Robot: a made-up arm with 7 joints.
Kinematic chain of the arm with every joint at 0, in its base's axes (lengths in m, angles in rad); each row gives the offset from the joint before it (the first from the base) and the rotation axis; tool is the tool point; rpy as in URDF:
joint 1: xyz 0.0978 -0.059 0.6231 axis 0.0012 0.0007 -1
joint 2: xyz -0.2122 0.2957 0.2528 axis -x
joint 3: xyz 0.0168 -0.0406 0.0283 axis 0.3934 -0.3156 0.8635
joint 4: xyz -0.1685 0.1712 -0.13 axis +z
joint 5: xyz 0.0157 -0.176 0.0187 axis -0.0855 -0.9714 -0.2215
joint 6: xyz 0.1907 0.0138 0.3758 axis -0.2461 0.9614 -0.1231
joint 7: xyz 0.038 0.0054 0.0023 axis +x
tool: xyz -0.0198 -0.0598 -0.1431 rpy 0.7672 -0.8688 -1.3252
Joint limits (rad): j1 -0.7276..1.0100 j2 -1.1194..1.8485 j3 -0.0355..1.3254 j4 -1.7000..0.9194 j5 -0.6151..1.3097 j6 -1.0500..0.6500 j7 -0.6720..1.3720
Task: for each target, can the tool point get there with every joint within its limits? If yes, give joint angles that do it. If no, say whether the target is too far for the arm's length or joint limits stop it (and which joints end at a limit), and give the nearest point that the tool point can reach.
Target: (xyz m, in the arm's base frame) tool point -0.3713 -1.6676 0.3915
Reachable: no: too far | nearest point -0.3346 -0.5879 0.7108 | short by 1.127 m
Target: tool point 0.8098 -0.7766 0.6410
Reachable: no: joint limits stop it (at a limit: joint 1, joint 3, joint 4, joint 6, joint 7) | nearest point 0.1340 -0.3433 0.7799 | short by 0.815 m
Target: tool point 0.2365 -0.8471 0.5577
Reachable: no: joint limits stop it (at a limit: joint 1, joint 3, joint 4, joint 6, joint 7) | nearest point -0.0215 -0.4779 0.7033 | short by 0.473 m
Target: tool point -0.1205 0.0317 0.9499
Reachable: yes | joints -0.3475 -0.3180 0.8218 -0.5330 -0.1122 -0.0919 0.7425
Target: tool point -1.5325 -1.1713 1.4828
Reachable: no: too far | nearest point -0.6774 -0.3762 1.1239 | short by 1.222 m
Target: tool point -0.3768 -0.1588 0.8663
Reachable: yes | joints -0.1615 -0.5280 1.0244 -1.4999 0.7906 -0.4190 0.5903
